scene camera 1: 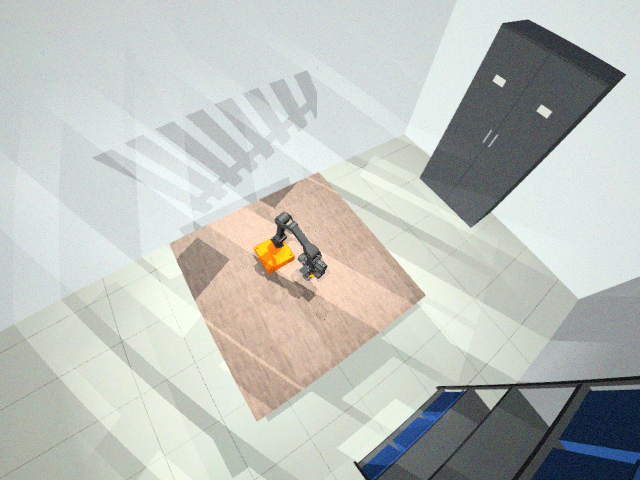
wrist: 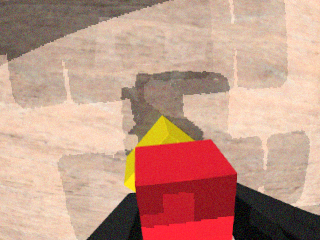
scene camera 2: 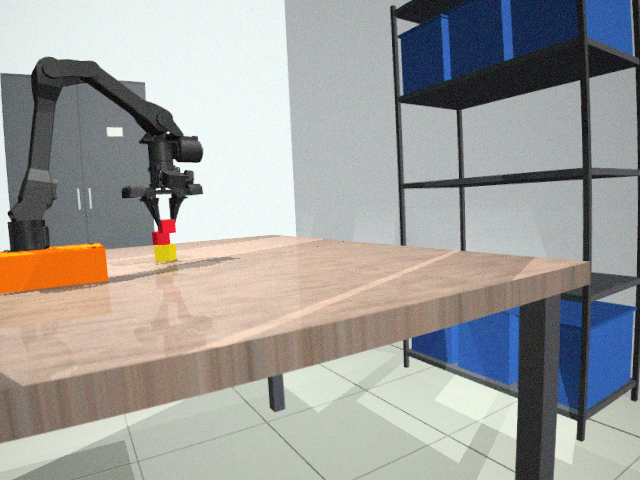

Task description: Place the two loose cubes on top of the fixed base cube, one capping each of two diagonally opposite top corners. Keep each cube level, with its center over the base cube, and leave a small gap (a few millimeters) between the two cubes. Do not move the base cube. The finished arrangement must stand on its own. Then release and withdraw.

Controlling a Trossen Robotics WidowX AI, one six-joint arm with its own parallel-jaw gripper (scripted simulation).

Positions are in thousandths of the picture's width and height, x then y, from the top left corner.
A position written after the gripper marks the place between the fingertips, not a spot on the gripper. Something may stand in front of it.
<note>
The gripper (scene camera 2: 260, 472) carries a red cube. Further things: a yellow base cube (wrist: 514, 548).
The gripper also shows in the wrist view (wrist: 570, 823).
</note>
